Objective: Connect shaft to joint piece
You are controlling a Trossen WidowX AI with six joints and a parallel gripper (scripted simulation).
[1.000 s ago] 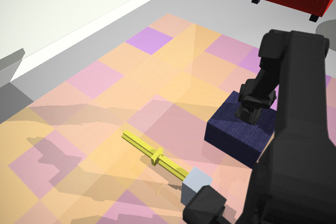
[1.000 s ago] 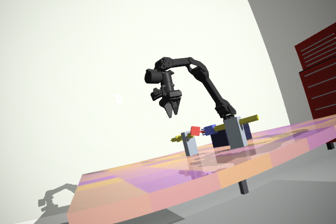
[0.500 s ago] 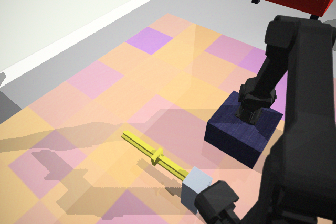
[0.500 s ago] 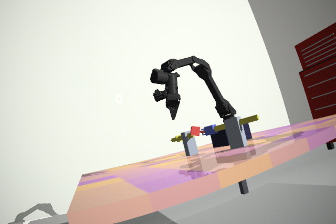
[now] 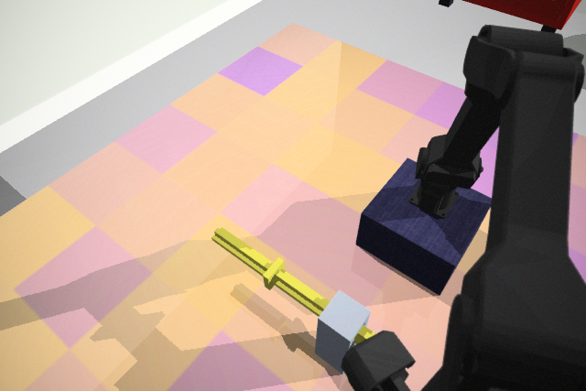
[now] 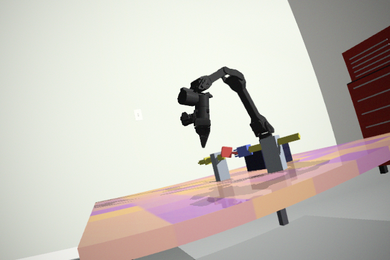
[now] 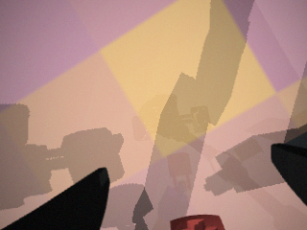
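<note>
My gripper tip is now 80 mm past the red joint piece, 40 mm above it and 30 mm to the right of it.
</note>
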